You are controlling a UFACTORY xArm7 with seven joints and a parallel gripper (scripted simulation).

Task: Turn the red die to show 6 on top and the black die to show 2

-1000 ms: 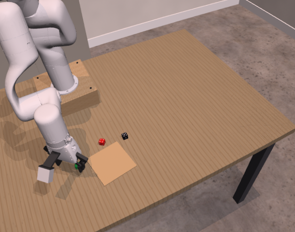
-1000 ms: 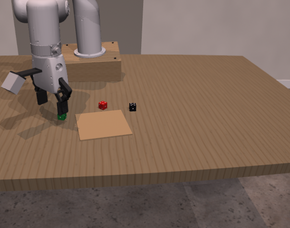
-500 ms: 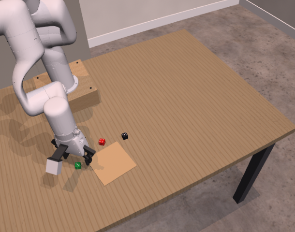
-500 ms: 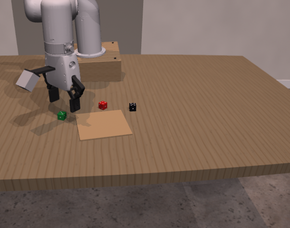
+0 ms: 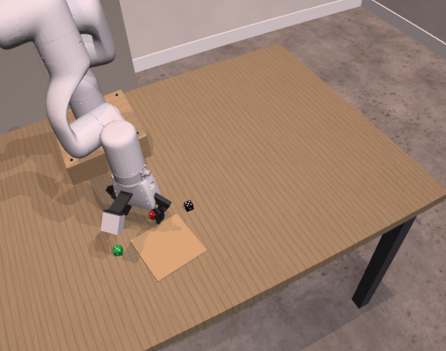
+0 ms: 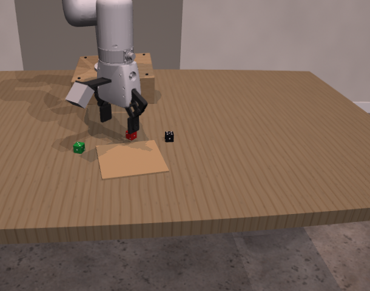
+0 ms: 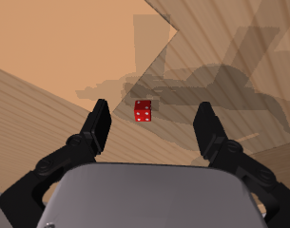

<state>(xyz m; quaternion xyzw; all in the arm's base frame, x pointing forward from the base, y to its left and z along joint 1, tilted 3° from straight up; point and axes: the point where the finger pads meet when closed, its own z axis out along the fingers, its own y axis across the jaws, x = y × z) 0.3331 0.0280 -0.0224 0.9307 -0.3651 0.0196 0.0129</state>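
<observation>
The red die lies 40 mm below my hand, 30 mm to the left of it and 10 mm behind it. Also, from my hand: tan mat 90 mm ahead, 50 mm below, 30 mm to the left; then green die 90 mm to the right, 50 mm ahead, 40 mm below; then black die 120 mm to the left, 40 mm below.
</observation>
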